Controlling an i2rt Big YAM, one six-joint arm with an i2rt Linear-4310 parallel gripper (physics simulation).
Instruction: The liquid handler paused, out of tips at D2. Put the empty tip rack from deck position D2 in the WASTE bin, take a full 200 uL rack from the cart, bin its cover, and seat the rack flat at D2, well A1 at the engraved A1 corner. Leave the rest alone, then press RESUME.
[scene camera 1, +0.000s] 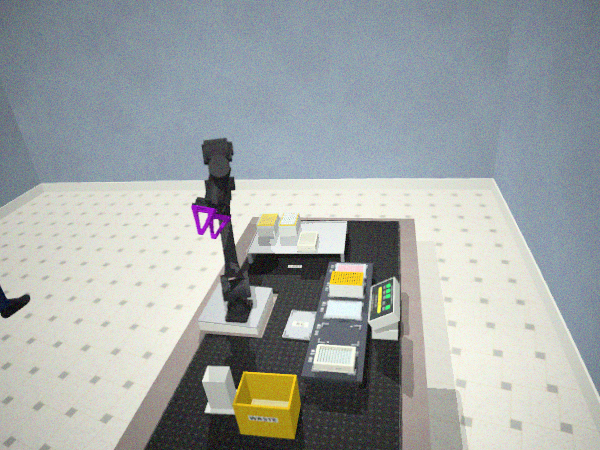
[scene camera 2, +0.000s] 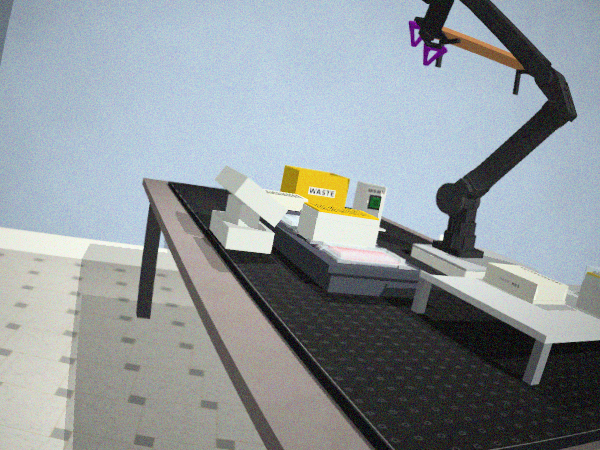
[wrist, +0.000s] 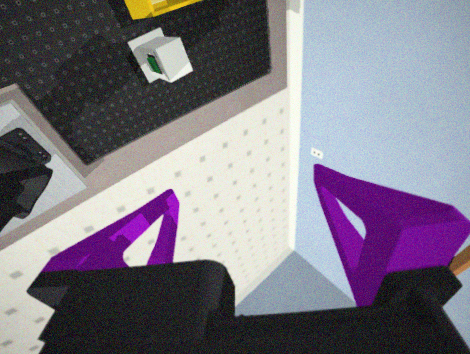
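Where they show: gripper, between the fingertips: (scene camera 1: 207, 236) (scene camera 2: 419, 55) (wrist: 241, 184); arm's base, origin of its link: (scene camera 1: 239, 311) (scene camera 2: 457, 252) (wrist: 10, 157).
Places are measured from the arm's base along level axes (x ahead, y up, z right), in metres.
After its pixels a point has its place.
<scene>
My gripper (scene camera 1: 208, 235) @[x 0.057, y 0.494, z 0.253 m] (scene camera 2: 420, 55) @[x 0.057, y 0.494, z 0.253 m] (wrist: 241, 184) @[x 0.057, y 0.494, z 0.253 m] is open and empty, high above the table on the arm base's side. The yellow WASTE bin (scene camera 1: 290, 422) @[x 0.281, y 0.049, z 0.506 m] (scene camera 2: 300, 182) @[x 0.279, y 0.072, z 0.388 m] (wrist: 142, 9) @[x 0.142, y 0.062, z 0.384 m] has a pale object (scene camera 1: 270, 403) @[x 0.201, y 0.001, z 0.412 m] low inside. On the dark deck (scene camera 1: 364, 320) @[x 0.483, y 0.018, z 0.058 m] (scene camera 2: 345, 285) @[x 0.481, y -0.016, z -0.294 m], a bare marked position (scene camera 1: 340, 332) @[x 0.399, y 0.018, z 0.121 m] lies between a pale blue plate (scene camera 1: 343, 310) @[x 0.407, y 0.030, z 0.019 m] and a cream rack (scene camera 1: 335, 359) @[x 0.390, y 0.033, z 0.259 m]; its label is unreadable. The cart (scene camera 1: 327, 230) @[x 0.308, y 0.030, z -0.568 m] (scene camera 2: 480, 300) @[x 0.398, y 0.037, z -0.515 m] bears two tall boxes (scene camera 1: 268, 227) @[x 0.027, y 0.081, z -0.520 m] (scene camera 1: 289, 227) @[x 0.132, y 0.081, z -0.515 m] and a cream rack (scene camera 1: 308, 241) @[x 0.231, y 0.056, z -0.426 m] (scene camera 2: 525, 285) @[x 0.268, y 0.052, z -0.480 m]. A green button (scene camera 2: 374, 202) @[x 0.048, y 0.051, z 0.355 m] (wrist: 153, 63) @[x 0.049, y 0.065, z 0.356 m] is on a white box (scene camera 1: 218, 390) @[x 0.053, y 0.063, z 0.423 m].
An orange-topped rack (scene camera 1: 346, 282) @[x 0.416, y 0.080, z -0.085 m] (scene camera 2: 340, 230) @[x 0.433, y 0.047, z -0.158 m] and a pink plate (scene camera 1: 350, 268) @[x 0.427, y 0.030, z -0.247 m] (scene camera 2: 362, 254) @[x 0.445, y 0.031, z -0.267 m] occupy the deck's cart end. The screen unit (scene camera 1: 384, 302) @[x 0.554, y 0.089, z 0.043 m] (scene camera 2: 250, 195) @[x 0.586, y 0.078, z -0.079 m] stands beside the deck. A labelled white pad (scene camera 1: 295, 332) @[x 0.231, y -0.022, z 0.084 m] lies opposite. A wall shelf (scene camera 2: 482, 50) shows behind the arm.
</scene>
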